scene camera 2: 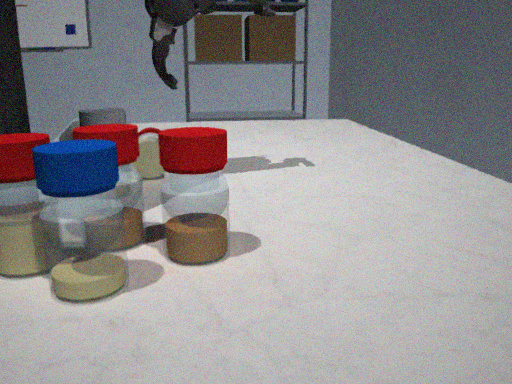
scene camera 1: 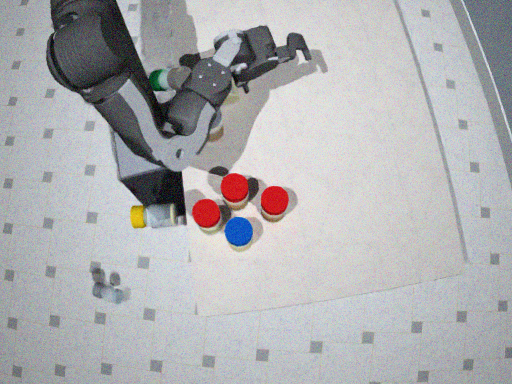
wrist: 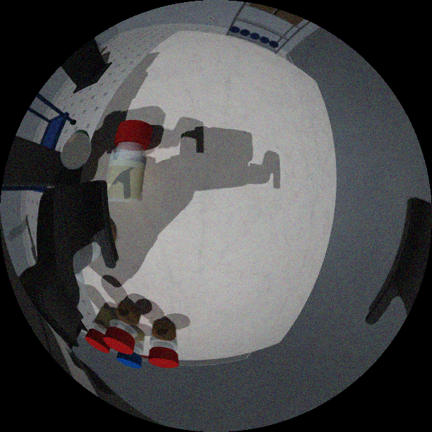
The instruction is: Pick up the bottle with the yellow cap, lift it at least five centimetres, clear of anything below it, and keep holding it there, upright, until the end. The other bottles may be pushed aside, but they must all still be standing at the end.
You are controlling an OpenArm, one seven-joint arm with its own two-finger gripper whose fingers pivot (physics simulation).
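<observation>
The yellow-capped bottle point(scene camera 1: 160, 216) is on its side past the table's left edge, over the floor, its cap pointing left in scene camera 1; its height is unclear. It does not show in the other views. My gripper point(scene camera 1: 275, 72) point(wrist: 227, 253) is open and empty, high over the table and far from it. A blue-capped bottle point(scene camera 1: 238, 231) point(scene camera 2: 76, 167) point(wrist: 130, 360) stands near three red-capped bottles point(scene camera 1: 274, 200) point(scene camera 2: 193, 150) point(wrist: 164, 357). A green-capped bottle point(scene camera 1: 159, 80) is tipped sideways, partly hidden by the arm. Another red-capped bottle point(wrist: 132, 135) appears upright.
A small blurred bottle-like thing point(scene camera 1: 107, 290) is low over or on the floor at the left. A grey-capped bottle point(scene camera 2: 102, 116) is partly hidden behind the red caps. The dark pedestal point(scene camera 1: 155, 187) adjoins the table's left edge. A shelf unit point(scene camera 2: 187, 90) stands at the back.
</observation>
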